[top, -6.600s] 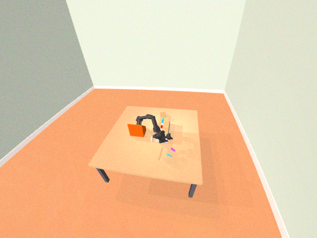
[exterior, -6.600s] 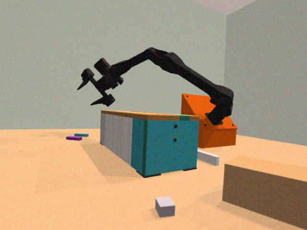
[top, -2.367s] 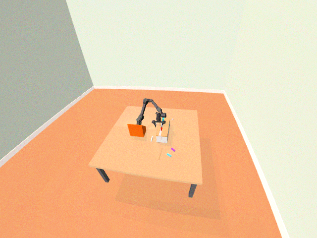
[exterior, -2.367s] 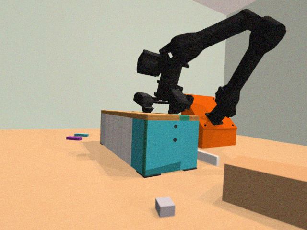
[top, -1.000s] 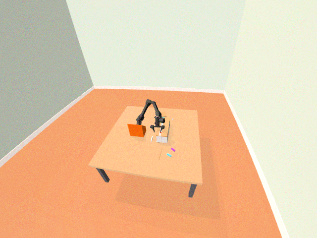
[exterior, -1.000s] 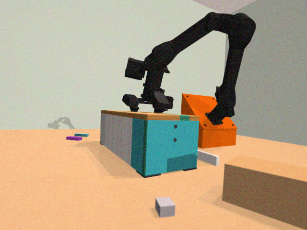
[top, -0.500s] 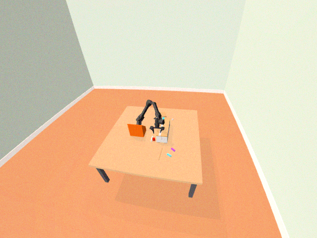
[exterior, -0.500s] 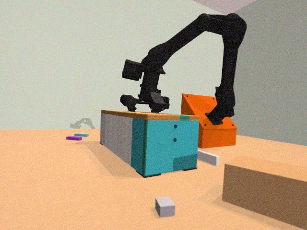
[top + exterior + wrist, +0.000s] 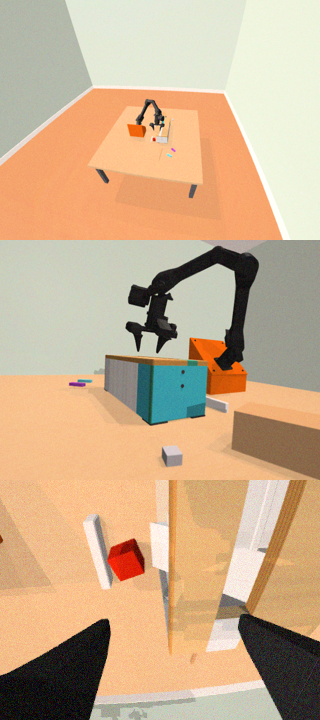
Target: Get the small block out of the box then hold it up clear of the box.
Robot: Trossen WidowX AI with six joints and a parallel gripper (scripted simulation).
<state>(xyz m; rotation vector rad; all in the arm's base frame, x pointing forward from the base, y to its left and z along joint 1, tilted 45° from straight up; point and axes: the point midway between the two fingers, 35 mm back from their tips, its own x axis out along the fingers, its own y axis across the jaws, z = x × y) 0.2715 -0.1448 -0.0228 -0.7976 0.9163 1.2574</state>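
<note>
Now: the red block 13 cm below my gripper tip, 4 cm behind it and 3 cm to the right of it. Round my gripper tip: long box: 12 cm to the left, 8 cm below, 4 cm ahead; then thin wooden stick: 25 cm to the right, 14 cm below, 6 cm ahead; then purple bar: 21 cm ahead, 18 cm to the right, 14 cm below.
</note>
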